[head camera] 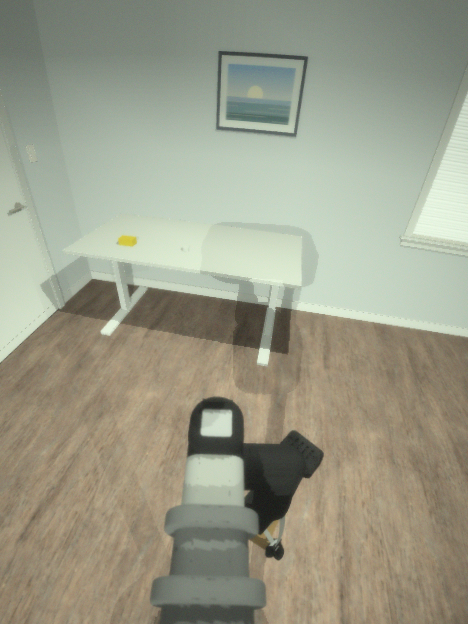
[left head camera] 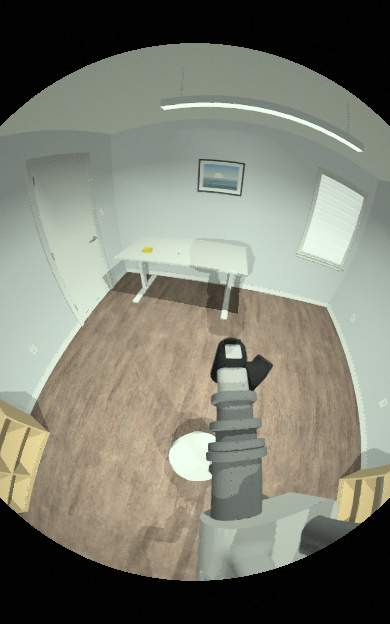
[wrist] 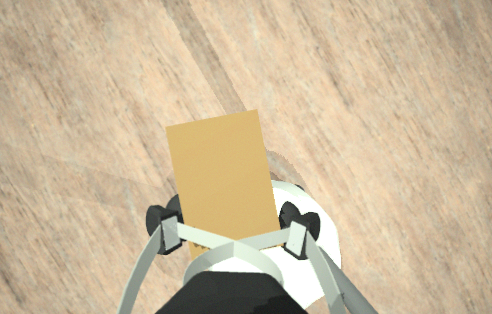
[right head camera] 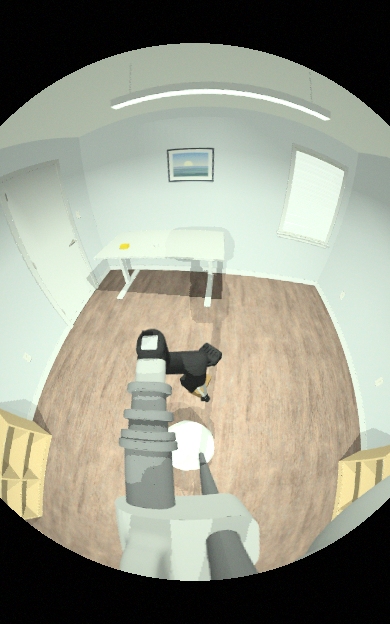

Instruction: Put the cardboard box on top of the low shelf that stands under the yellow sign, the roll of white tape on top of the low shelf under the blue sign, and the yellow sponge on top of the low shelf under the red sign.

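Frame: origin at the robot's base, x right, y ahead, z up, level; metres.
Seen in the pictures: gripper, fingertip midpoint: [wrist: 234, 216] [right head camera: 195, 391]; robot's base at its link origin: [left head camera: 195, 454] [right head camera: 187, 444].
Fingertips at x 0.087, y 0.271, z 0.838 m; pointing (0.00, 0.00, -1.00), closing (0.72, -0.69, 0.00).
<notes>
Pixels of each thing's top centre, then the offset from my fingertips to it. Level surfaces: height alone.
- cardboard box at its top centre: [wrist: 224, 187] [right head camera: 199, 382] dx +0.015, dy +0.026, dz +0.049 m
- yellow sponge at its top centre: [head camera: 127, 237] [left head camera: 147, 247] [right head camera: 123, 244] dx -0.752, dy +1.643, dz -0.101 m
- white tape at its top centre: [head camera: 185, 246] [left head camera: 179, 251] [right head camera: 155, 243] dx -0.353, dy +1.590, dz -0.122 m
- white table at its surface level: dz -0.146 m
My gripper [wrist: 234, 216] [right head camera: 204, 395] is shut on the cardboard box [wrist: 222, 175] [right head camera: 202, 390], with a fingertip at each side of it, and holds it above the wooden floor. In the head camera view, a small part of the box [head camera: 260, 541] shows behind the fingers. The yellow sponge [head camera: 126, 240] [left head camera: 147, 250] [right head camera: 124, 246] lies on the left part of the white table. The roll of white tape [head camera: 185, 248] [left head camera: 179, 253] [right head camera: 156, 245] is small and pale on the table, right of the sponge. None of the coloured signs shows.
The white table [head camera: 251, 252] [left head camera: 220, 256] [right head camera: 195, 245] stands along the far wall. Light wooden shelf units stand at the lower left [left head camera: 41, 433] [right head camera: 44, 436] and lower right [left head camera: 342, 495] [right head camera: 342, 475]. The round white base [left head camera: 190, 457] [right head camera: 192, 435] is below the arm. A door is at the left.
</notes>
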